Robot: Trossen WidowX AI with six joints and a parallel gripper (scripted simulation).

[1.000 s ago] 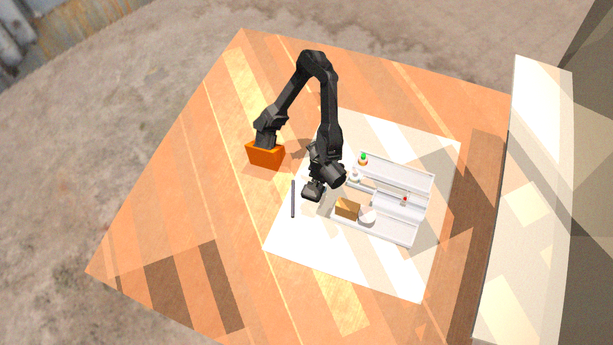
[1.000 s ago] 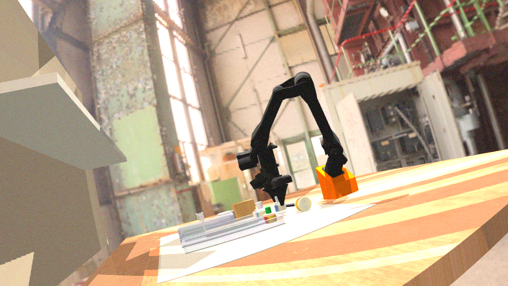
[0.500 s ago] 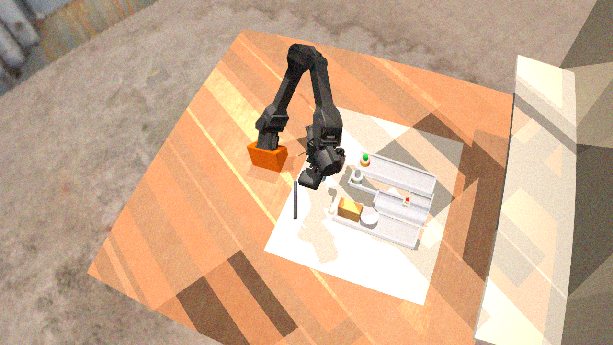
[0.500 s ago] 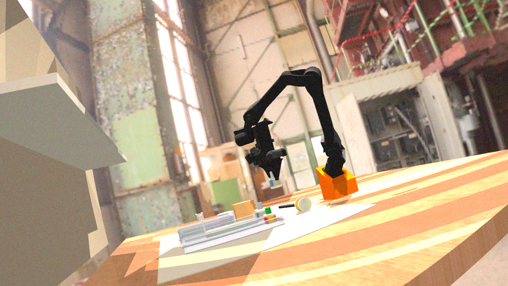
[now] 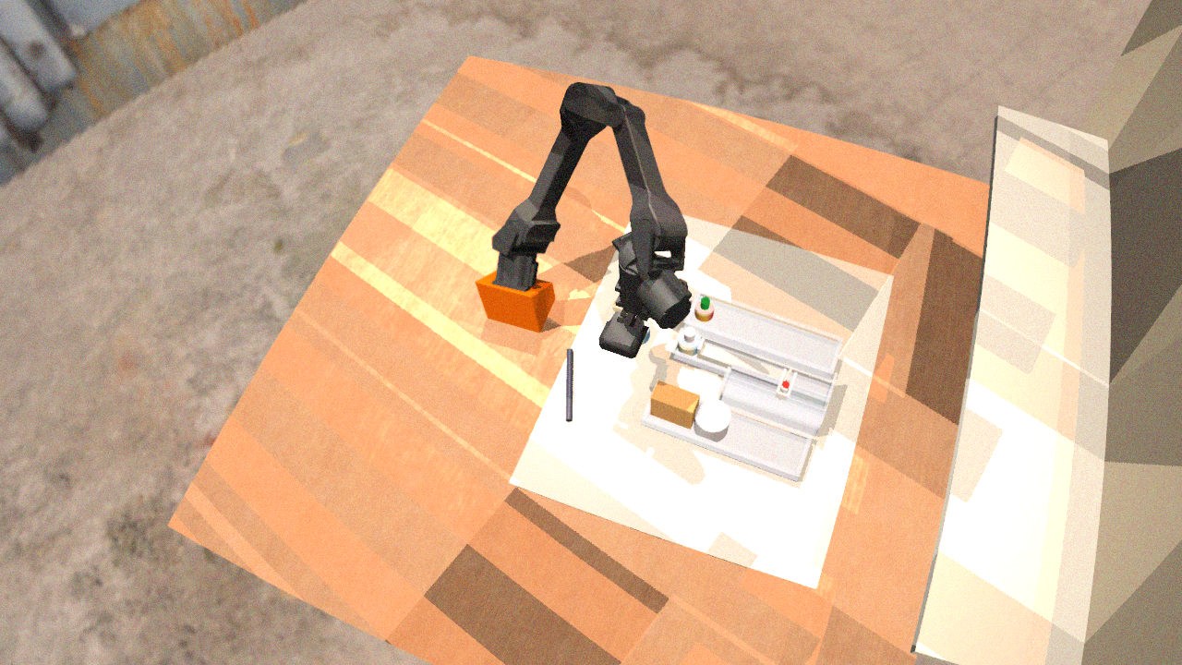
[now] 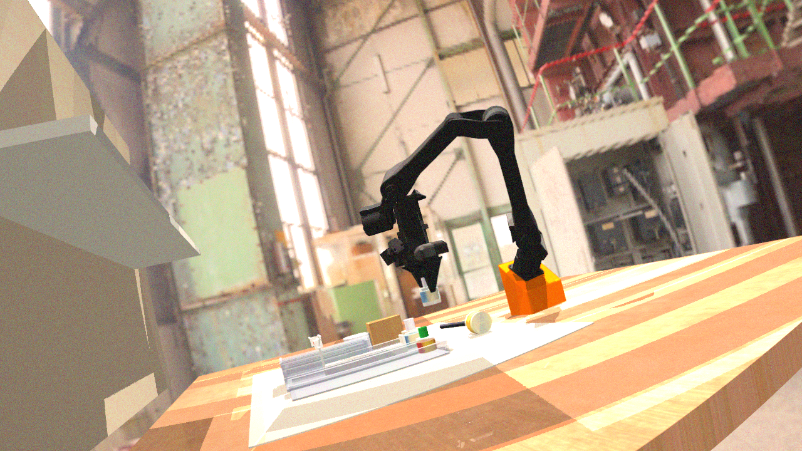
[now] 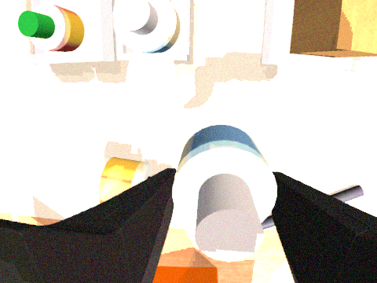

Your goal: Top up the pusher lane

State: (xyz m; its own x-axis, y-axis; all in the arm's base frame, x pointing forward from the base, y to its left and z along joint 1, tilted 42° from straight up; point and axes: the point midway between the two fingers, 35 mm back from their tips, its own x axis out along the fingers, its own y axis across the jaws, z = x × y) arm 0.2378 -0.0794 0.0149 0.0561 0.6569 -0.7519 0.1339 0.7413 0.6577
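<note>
The white mat lies 15 cm ahead of my gripper tip, 1 cm to the left of it and 11 cm below it. Round my gripper tip: dark rod (11 cm behind, 8 cm to the right, 10 cm below); pusher plate (19 cm ahead, 1 cm to the right, 6 cm below); tan box (9 cm ahead, 9 cm to the right, 7 cm below).
</note>
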